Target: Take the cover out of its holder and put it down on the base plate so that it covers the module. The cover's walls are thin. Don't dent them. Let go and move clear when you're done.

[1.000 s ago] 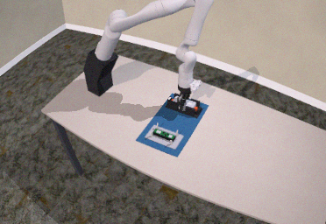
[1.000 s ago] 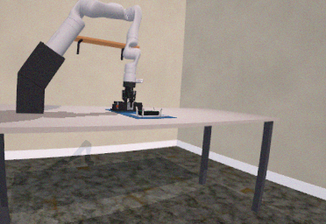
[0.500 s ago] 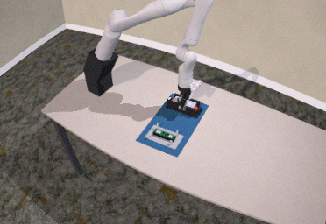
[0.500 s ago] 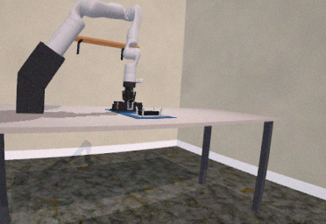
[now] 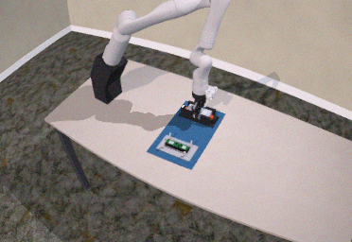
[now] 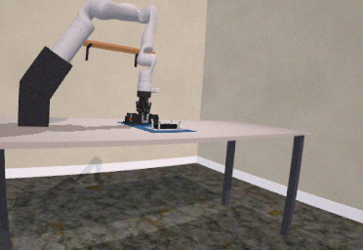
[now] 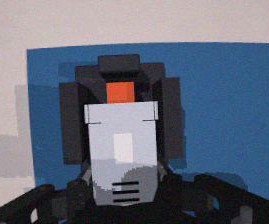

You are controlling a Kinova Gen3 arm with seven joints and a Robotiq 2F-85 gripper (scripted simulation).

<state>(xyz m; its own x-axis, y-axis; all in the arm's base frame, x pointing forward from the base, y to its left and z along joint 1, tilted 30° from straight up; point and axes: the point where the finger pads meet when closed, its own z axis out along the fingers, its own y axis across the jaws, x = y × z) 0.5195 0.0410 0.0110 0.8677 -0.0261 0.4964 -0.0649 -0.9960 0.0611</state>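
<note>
Now: the light grey cover right at my hand.
</note>
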